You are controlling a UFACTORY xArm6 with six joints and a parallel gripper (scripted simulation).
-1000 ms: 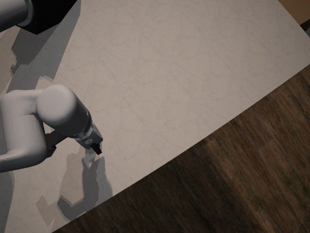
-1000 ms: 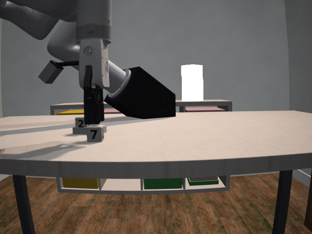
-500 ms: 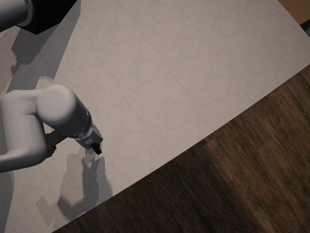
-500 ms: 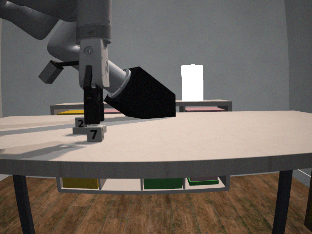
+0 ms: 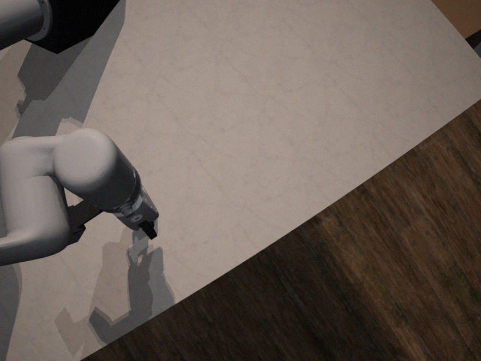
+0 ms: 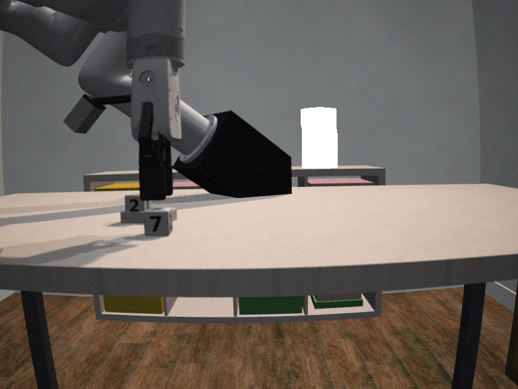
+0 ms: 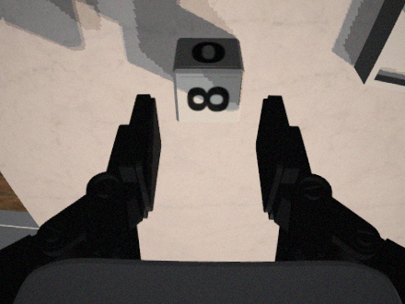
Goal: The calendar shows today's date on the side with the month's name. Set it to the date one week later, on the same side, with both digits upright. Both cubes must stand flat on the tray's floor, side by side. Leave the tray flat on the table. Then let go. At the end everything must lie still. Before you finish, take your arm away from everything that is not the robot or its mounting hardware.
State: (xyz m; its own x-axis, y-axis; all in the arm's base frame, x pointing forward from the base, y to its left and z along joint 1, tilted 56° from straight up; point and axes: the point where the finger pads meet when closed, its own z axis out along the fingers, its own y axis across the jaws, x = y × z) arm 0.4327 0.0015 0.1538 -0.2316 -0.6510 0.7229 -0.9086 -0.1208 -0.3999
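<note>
My hand is 50 mm above the white cube. From my hand the other things lie so: grey tray 120 mm behind, 60 mm below, 10 mm to the right.
</note>
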